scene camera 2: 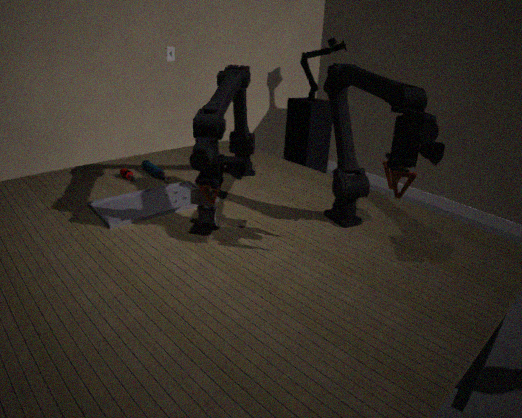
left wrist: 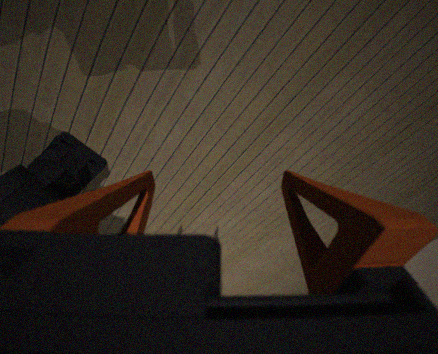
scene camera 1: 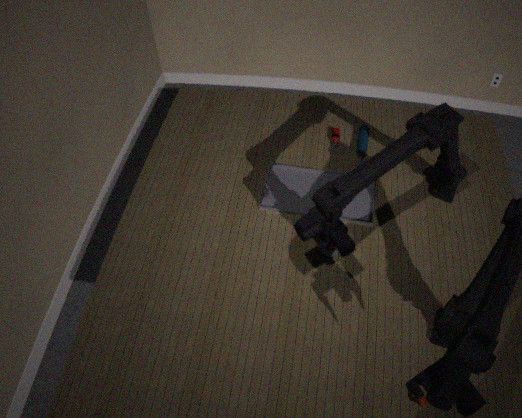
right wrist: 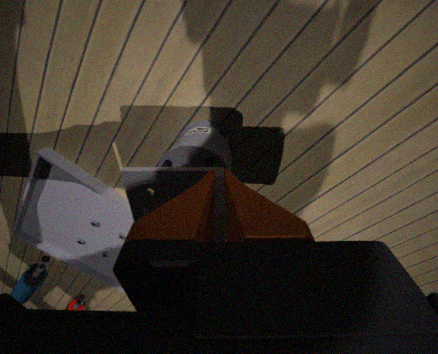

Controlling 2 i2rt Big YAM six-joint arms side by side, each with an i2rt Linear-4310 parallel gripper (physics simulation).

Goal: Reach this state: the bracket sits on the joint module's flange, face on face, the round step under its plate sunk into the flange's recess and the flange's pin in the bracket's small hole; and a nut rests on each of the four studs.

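Places are measured from the left arm's base along level axes (x left, y back, z up), in metres.
Pixels of known places: left gripper, fingertip midpoint: (scene camera 2: 394, 193) (left wrist: 218, 177) (scene camera 1: 424, 387); right gripper, fingertip midpoint: (scene camera 2: 212, 203) (scene camera 1: 329, 246) (right wrist: 219, 177); left arm's base, link origin: (scene camera 2: 342, 219) (left wrist: 70, 165) (scene camera 1: 445, 329); right arm's base, link origin: (scene camera 1: 444, 189).
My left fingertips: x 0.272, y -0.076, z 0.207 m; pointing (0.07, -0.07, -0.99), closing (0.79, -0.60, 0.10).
For each thing: its middle in the pictures, then the offset to it from my left fingertips.
- bracket, body centre: (right wrist: 173, 226) (scene camera 2: 204, 193) dx -0.420, dy -0.378, dz -0.105 m
- light grey cylindrical joint module, body centre: (right wrist: 199, 166) (scene camera 2: 207, 213) (scene camera 1: 330, 246) dx -0.409, dy -0.373, dz -0.170 m
- light tray, body centre: (right wrist: 146, 267) (scene camera 2: 153, 201) (scene camera 1: 319, 193) dx -0.636, dy -0.488, dz -0.199 m
- blue tool, body centre: (right wrist: 29, 283) (scene camera 1: 361, 145) (scene camera 2: 155, 171) dx -0.934, dy -0.401, dz -0.187 m
- red object, body centre: (right wrist: 75, 307) (scene camera 1: 335, 138) (scene camera 2: 128, 174) dx -0.938, dy -0.518, dz -0.190 m
My right gripper (right wrist: 219, 177) (scene camera 2: 206, 200) is shut on the thin grey wall of the bracket (right wrist: 145, 185); the bracket's plate sticks out to the left of the fingers in the right wrist view. Beyond the bracket stands the light grey cylindrical joint module (right wrist: 205, 135), close under the gripper. Its flange and pin are mostly hidden; I cannot tell whether bracket and flange touch. Several small dark spots (right wrist: 95, 224), possibly the nuts, show on the light tray (right wrist: 75, 207). No nut can be made out on a stud. My left gripper (left wrist: 218, 177) (scene camera 2: 398, 195) is open, empty, raised above the floor.
The tray (scene camera 1: 295, 175) (scene camera 2: 120, 207) lies beside the right gripper. A blue tool (scene camera 1: 362, 140) (scene camera 2: 153, 170) (right wrist: 25, 287) and a red object (scene camera 1: 335, 135) (scene camera 2: 126, 174) (right wrist: 76, 303) lie beyond it. A dark pedestal (scene camera 2: 306, 130) with a small arm stands behind.
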